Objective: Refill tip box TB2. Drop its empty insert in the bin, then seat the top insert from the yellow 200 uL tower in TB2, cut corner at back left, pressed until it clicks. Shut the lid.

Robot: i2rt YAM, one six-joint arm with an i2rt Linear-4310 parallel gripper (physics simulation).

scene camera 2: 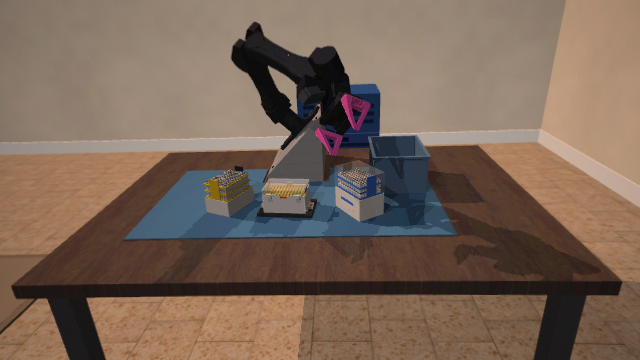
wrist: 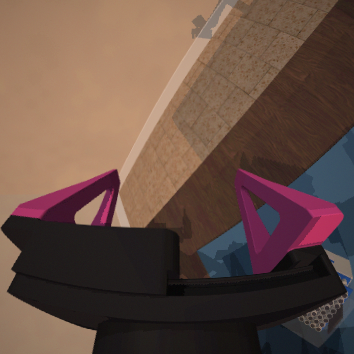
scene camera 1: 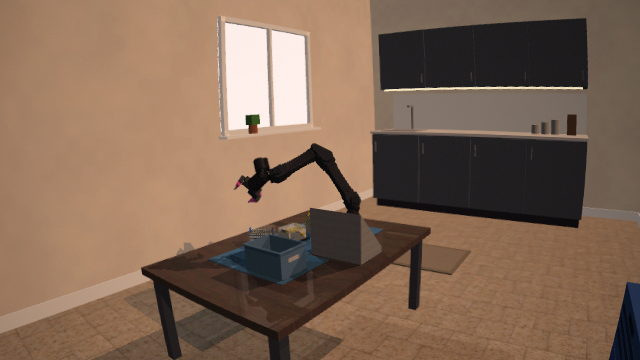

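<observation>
My gripper [scene camera 1: 243, 194] [scene camera 2: 345, 142] [wrist: 176, 175] is open, with nothing between its magenta fingers. It hangs high above the table, tilted toward the window wall. The tip box [scene camera 2: 286, 204] [scene camera 1: 292, 231] is white, with a yellow-topped insert inside, and sits on a black base at the mat's middle. Its clear lid seems raised at the back. No TB2 label is readable. The yellow tower [scene camera 2: 229, 194], several tip inserts stacked on a white base, stands left of the box in scene camera 2. The blue-grey bin [scene camera 1: 272, 261] [scene camera 2: 407, 172] stands at the opposite end; its inside is mostly hidden.
A blue tower [scene camera 2: 360, 201] [wrist: 322, 316] with a clear cover stands between tip box and bin. A grey wedge-shaped arm mount [scene camera 1: 336, 236] [scene camera 2: 302, 162] rises behind the tip box in scene camera 2. The blue mat [scene camera 2: 175, 220] lies on the wooden table [scene camera 2: 300, 265].
</observation>
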